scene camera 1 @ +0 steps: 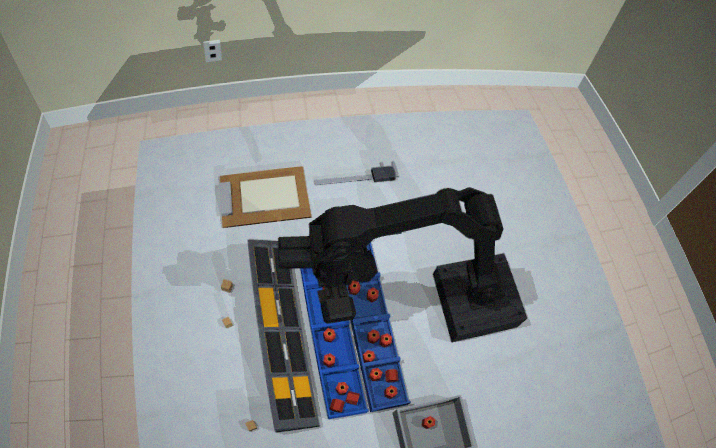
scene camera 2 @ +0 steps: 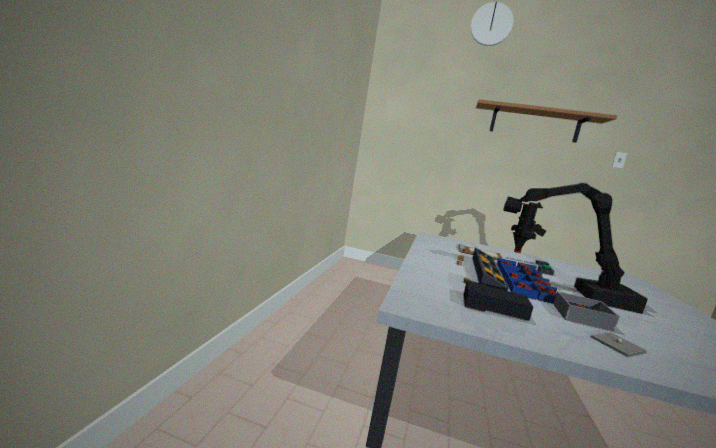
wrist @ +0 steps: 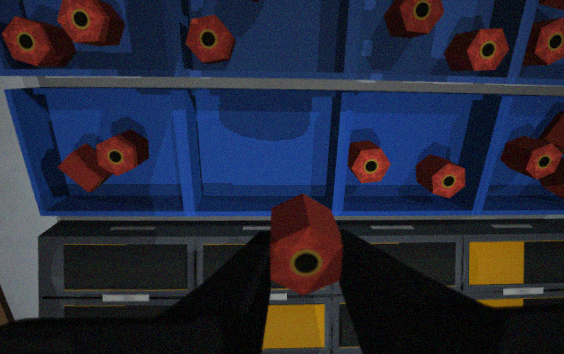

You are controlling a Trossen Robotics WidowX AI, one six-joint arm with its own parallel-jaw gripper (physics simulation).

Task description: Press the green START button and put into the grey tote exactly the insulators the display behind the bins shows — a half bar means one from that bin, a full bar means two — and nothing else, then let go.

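Note:
My gripper (scene camera 2: 517, 249) (wrist: 302, 241) is shut on a red insulator (scene camera 2: 516, 250) (wrist: 302, 225), held upright above the bins. The blue bins (scene camera 1: 343, 371) (wrist: 184, 165) hold red insulators; in the wrist view the second bin from the left in the row nearest the display is empty. The display (scene camera 1: 295, 424) (wrist: 196, 265) shows one full yellow bar (scene camera 1: 268, 307) and two half bars (scene camera 1: 281, 387) (scene camera 1: 302, 386). The grey tote (scene camera 1: 465, 422) (scene camera 2: 588, 315) holds one red insulator (scene camera 1: 428, 422). The green button (scene camera 2: 545, 266) stands beyond the bins; the arm hides it in scene camera 1.
A clipboard (scene camera 1: 264, 217) and a caliper (scene camera 1: 383, 173) lie past the bins' far end. Small tan blocks (scene camera 1: 226, 285) (scene camera 1: 227, 322) (scene camera 1: 251, 425) lie behind the display. A black box (scene camera 2: 496, 302) and a flat plate (scene camera 2: 612, 342) lie near the table's edge.

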